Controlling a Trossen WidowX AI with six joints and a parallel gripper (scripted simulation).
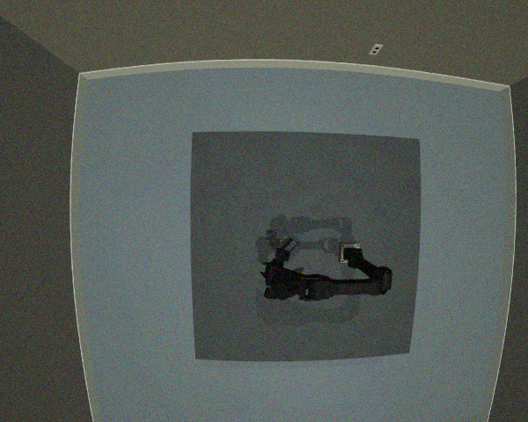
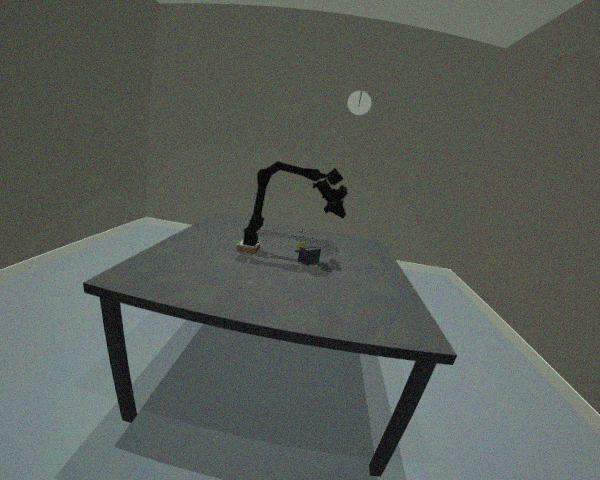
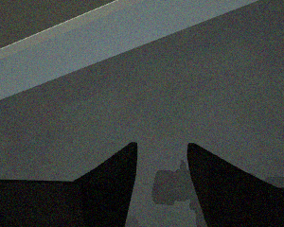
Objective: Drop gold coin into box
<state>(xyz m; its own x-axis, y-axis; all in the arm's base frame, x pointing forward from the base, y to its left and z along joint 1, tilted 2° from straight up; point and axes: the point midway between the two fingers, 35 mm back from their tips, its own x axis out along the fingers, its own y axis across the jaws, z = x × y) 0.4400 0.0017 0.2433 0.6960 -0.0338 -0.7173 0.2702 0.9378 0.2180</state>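
The gold coin lies 230 mm below my gripper tip, 190 mm behind it and 90 mm to the left of it.
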